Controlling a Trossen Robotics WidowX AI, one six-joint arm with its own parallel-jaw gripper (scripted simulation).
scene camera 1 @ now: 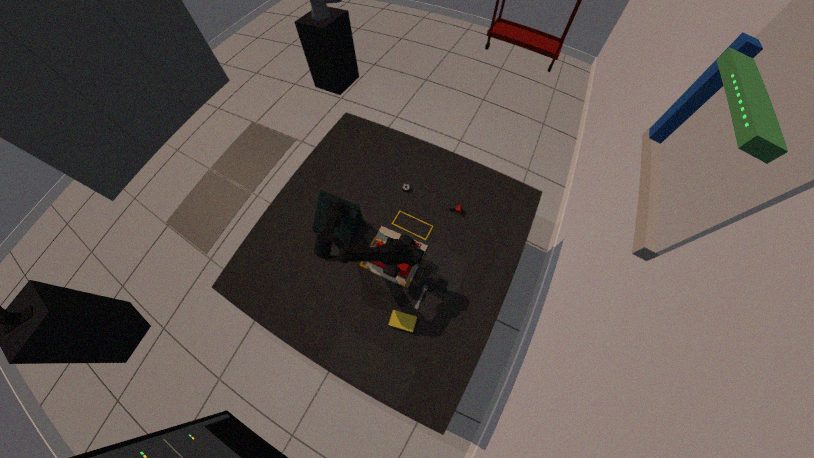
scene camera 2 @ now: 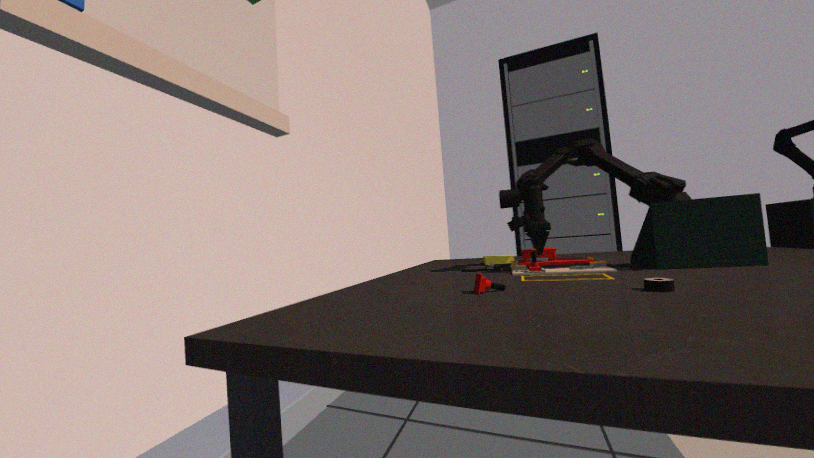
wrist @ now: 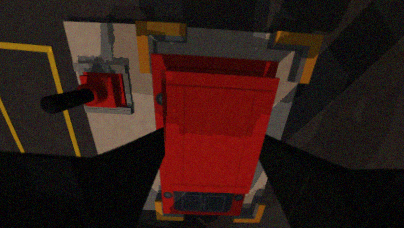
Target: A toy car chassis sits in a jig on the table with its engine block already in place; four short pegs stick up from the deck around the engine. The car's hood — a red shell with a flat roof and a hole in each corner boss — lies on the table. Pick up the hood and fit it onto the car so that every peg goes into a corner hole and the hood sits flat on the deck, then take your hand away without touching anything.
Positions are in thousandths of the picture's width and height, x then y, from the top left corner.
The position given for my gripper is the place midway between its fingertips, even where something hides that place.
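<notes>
A red hood (wrist: 533, 542) is held by my gripper (scene camera 2: 662, 556). The wrist view also shows my gripper (wrist: 524, 590).
</notes>
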